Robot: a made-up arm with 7 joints.
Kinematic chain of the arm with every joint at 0, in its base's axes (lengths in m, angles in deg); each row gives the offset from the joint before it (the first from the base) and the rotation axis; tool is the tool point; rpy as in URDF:
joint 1: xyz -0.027 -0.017 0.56 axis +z
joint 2: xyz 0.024 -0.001 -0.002 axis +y
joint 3: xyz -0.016 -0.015 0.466 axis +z
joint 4: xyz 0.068 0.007 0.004 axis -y
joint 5: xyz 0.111 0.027 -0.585 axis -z
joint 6: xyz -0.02 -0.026 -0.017 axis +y
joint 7: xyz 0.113 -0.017 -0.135 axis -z
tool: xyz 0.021 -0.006 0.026 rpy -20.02 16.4 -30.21
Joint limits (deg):
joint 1: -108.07..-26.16
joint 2: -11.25..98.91
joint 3: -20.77..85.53
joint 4: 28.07..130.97
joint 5: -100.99..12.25
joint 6: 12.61..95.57
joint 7: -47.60..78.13
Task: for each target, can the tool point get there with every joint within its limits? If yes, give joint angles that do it. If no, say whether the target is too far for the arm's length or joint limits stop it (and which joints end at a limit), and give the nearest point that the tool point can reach.
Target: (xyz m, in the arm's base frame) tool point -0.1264 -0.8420 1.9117
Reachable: no: too far | nearest point -0.1049 -0.6639 1.6104 | short by 0.351 m
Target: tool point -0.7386 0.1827 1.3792
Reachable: no: joint limits stop it (at a limit: joint 1, joint 2, joint 3, joint 6, joint 7) | nearest point -0.4456 -0.2168 1.5887 | short by 0.538 m
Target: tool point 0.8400 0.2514 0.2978
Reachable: yes | joints -32.42 67.97 57.71 75.76 -52.68 48.39 42.41
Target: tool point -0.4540 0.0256 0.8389
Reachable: no: joint limits stop it (at a limit: joint 1, joint 2, joint 3, joint 6, joint 7) | nearest point -0.4872 -0.3828 0.6152 | short by 0.467 m
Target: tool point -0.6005 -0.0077 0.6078
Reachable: no: joint limits stop it (at a limit: joint 1, joint 2, joint 3, joint 4, joint 6, joint 7) | nearest point -0.4382 -0.3287 0.5262 | short by 0.369 m
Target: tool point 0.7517 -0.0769 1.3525
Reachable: yes | joints -54.35 4.06 52.60 103.59 -53.42 25.23 68.63
